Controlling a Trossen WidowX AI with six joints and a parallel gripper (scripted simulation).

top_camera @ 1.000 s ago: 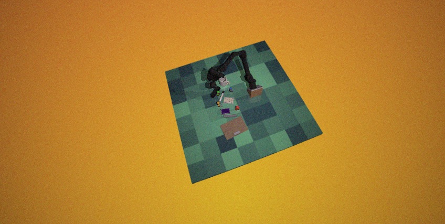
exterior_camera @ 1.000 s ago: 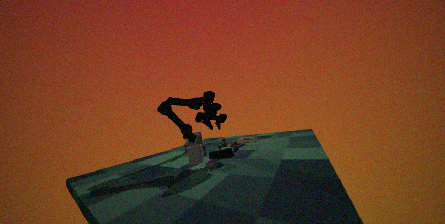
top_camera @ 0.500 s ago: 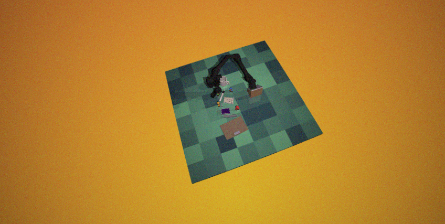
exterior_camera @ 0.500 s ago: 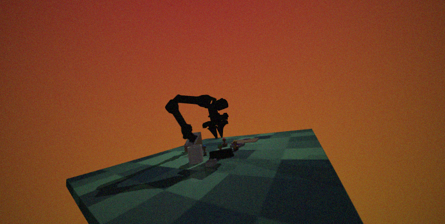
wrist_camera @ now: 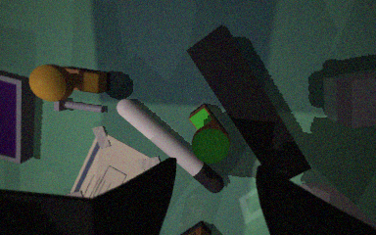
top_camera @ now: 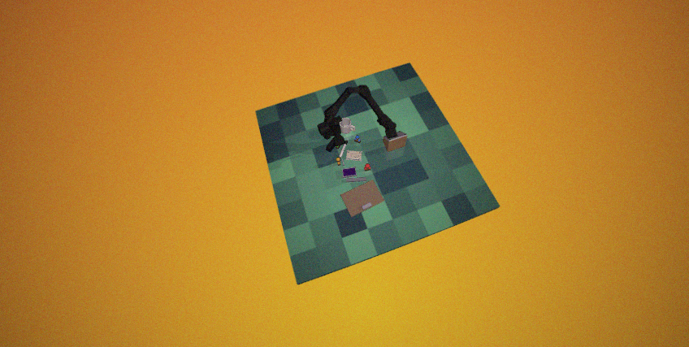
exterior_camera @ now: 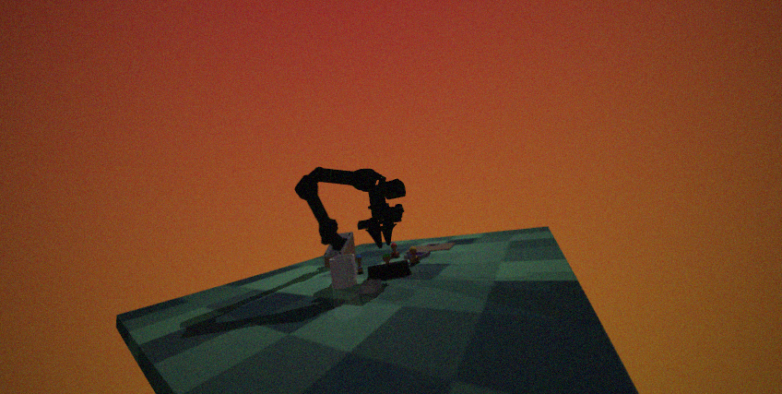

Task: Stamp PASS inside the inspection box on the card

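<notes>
Now: the green-knobbed stamp 70 mm below my gripper tip. Also, from my gripper tip: orange-knobbed stamp: 130 mm to the left, 70 mm below, 20 mm ahead; white marker: 80 mm below, 40 mm behind, 20 mm to the left; dark block: 80 mm below, 30 mm to the right, 30 mm ahead.
</notes>
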